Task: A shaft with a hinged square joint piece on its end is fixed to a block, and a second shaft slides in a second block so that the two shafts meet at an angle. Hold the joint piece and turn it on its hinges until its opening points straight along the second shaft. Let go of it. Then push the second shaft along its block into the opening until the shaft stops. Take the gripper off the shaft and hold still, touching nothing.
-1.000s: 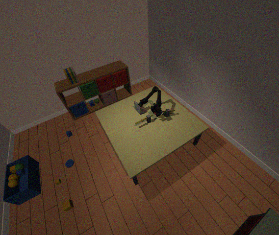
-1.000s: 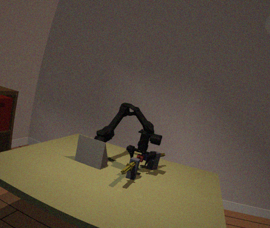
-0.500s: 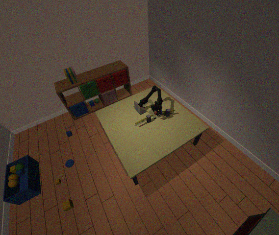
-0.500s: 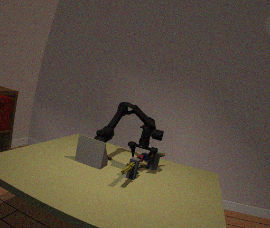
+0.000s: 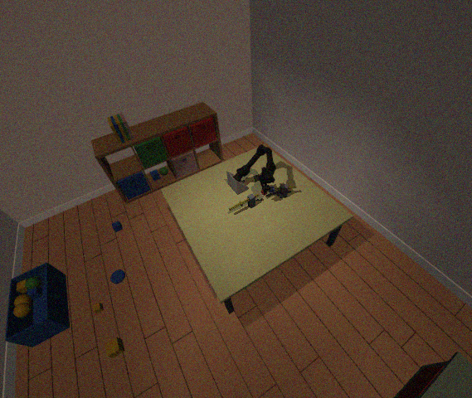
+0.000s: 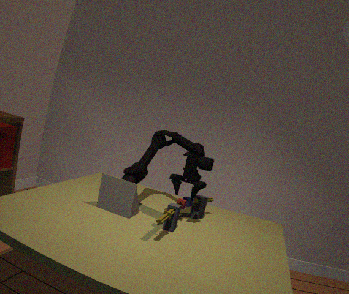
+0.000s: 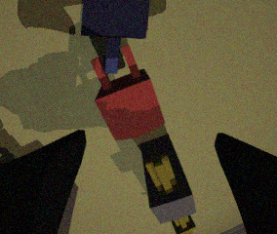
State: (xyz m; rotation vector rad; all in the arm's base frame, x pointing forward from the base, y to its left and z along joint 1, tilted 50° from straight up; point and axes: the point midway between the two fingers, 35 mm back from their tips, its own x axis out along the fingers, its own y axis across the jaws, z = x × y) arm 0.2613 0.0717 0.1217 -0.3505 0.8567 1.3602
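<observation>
The red joint piece is 40 mm below my gripper tip, 20 mm to the left of it and 10 mm behind it.
</observation>
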